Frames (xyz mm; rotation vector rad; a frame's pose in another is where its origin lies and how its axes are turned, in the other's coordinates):
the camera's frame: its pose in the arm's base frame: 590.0 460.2 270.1 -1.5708 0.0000 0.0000
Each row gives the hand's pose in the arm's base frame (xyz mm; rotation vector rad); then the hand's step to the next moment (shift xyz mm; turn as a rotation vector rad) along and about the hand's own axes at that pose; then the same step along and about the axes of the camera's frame.
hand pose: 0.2 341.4 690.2 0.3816 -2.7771 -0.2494
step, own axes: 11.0 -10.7 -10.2 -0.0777 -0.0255 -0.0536
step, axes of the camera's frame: -4.1 -10.4 -14.6 0.0950 -0.0216 -0.0085
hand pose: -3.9 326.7 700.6 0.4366 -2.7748 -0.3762
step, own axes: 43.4 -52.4 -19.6 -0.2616 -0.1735 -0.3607
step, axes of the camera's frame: -19.4 -13.4 -66.8 0.4027 -0.2121 -0.1466
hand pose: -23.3 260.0 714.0 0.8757 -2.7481 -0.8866
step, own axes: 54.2 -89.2 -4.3 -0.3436 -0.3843 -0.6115
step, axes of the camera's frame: 0.3 50.3 -91.5 0.6445 -0.3025 -0.3643
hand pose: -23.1 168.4 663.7 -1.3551 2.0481 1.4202
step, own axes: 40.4 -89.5 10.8 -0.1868 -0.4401 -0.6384
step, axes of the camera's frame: 50.5 83.0 -17.8 0.6176 -0.1764 -0.4729
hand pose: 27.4 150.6 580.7 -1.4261 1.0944 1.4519
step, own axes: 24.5 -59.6 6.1 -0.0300 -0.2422 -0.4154
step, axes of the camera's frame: 54.1 27.1 23.0 0.3564 -0.0252 -0.3232
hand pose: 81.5 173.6 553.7 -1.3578 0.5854 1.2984
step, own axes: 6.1 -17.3 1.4 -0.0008 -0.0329 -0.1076
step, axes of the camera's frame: 16.6 -1.1 7.8 0.0676 0.0107 -0.0893
